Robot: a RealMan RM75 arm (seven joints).
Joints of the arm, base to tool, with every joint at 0 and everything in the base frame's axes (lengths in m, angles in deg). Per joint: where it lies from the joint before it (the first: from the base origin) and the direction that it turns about. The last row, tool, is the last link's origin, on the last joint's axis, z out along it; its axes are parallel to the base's.
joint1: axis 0 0 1 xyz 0 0 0.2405
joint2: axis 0 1 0 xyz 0 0 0
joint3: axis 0 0 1 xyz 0 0 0.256
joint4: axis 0 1 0 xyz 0 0 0
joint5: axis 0 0 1 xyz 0 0 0.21
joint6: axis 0 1 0 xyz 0 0 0
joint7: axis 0 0 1 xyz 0 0 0.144
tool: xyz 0 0 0
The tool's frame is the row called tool.
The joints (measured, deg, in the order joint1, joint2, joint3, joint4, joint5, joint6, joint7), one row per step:
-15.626 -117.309 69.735 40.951 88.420 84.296 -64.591
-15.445 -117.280 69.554 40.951 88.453 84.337 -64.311
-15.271 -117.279 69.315 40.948 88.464 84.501 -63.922
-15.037 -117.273 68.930 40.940 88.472 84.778 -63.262
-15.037 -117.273 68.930 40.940 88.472 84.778 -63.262
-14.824 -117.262 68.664 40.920 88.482 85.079 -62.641
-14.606 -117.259 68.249 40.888 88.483 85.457 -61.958
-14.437 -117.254 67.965 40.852 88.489 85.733 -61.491
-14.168 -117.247 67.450 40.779 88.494 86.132 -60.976
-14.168 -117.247 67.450 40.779 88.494 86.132 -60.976
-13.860 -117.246 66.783 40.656 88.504 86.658 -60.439
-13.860 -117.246 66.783 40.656 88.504 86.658 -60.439
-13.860 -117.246 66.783 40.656 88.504 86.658 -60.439
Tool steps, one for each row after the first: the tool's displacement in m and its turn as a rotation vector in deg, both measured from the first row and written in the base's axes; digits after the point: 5 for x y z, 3 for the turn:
-0.00118 -0.00063 0.00067 0.248 0.076 0.004
-0.00204 -0.00138 0.00138 0.524 0.061 -0.124
-0.00319 -0.00239 0.00257 0.985 0.039 -0.408
-0.00319 -0.00239 0.00257 0.985 0.039 -0.408
-0.00412 -0.00359 0.00341 1.307 0.023 -0.739
-0.00510 -0.00472 0.00465 1.741 -0.064 -1.078
-0.00588 -0.00567 0.00548 2.020 -0.128 -1.289
-0.00729 -0.00704 0.00695 2.435 -0.299 -1.372
-0.00729 -0.00704 0.00695 2.435 -0.299 -1.372
-0.00894 -0.00873 0.00873 2.894 -0.577 -1.395
-0.00894 -0.00873 0.00873 2.894 -0.577 -1.395
-0.00894 -0.00873 0.00873 2.894 -0.577 -1.395

